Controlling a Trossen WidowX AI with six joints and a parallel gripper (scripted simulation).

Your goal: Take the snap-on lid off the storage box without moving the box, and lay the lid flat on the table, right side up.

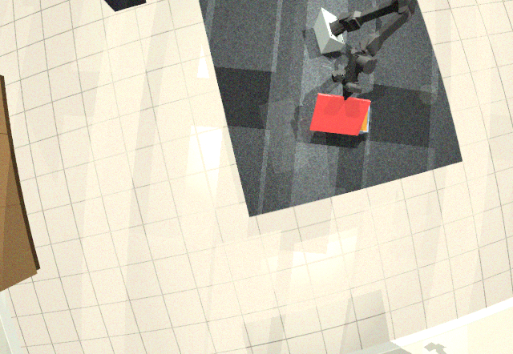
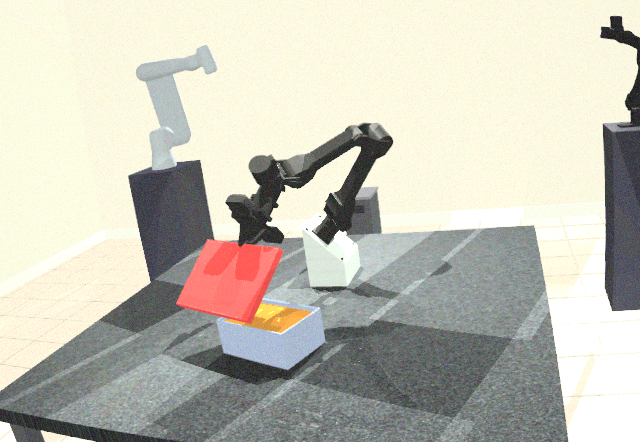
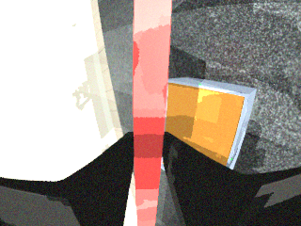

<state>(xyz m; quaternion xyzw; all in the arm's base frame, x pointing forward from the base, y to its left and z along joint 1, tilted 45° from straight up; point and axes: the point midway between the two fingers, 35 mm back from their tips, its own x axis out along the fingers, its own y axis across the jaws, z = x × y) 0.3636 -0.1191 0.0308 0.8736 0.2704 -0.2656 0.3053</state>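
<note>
Now: gripper tip 6 cm short of the red lid, 2 cm to the left of it and 5 cm above it. From my gripper tip the other things lie so: storage box 6 cm ahead, 7 cm to the left, 19 cm below.
</note>
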